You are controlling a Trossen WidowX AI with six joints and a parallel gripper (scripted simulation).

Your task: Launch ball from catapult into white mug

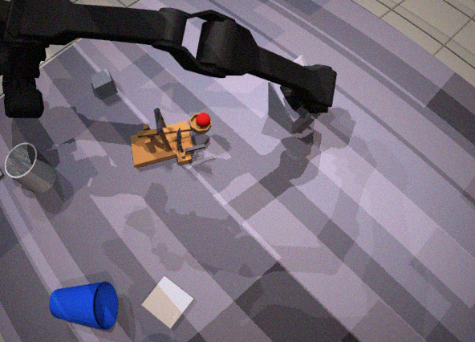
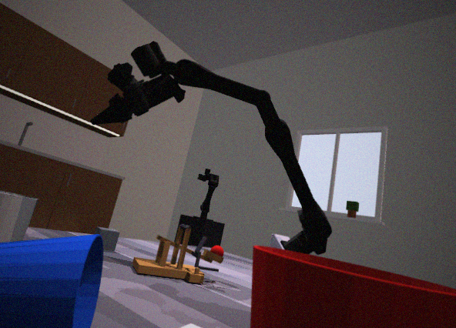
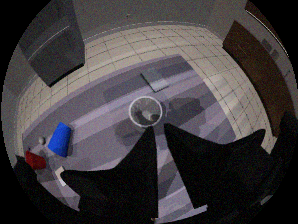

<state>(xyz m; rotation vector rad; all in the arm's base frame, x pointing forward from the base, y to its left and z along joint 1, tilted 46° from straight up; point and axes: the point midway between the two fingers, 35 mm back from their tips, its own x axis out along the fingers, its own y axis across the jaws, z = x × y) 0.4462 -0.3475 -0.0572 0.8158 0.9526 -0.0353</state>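
The red ball is 290 mm behind my gripper tip, 180 mm to the left of it and 210 mm below it. The rest, counted from my gripper tip: white mug 80 mm ahead, 40 mm to the right, 250 mm below; wooden catapult 220 mm behind, 170 mm to the left, 220 mm below; grey block 200 mm behind, 120 mm to the right, 250 mm below.
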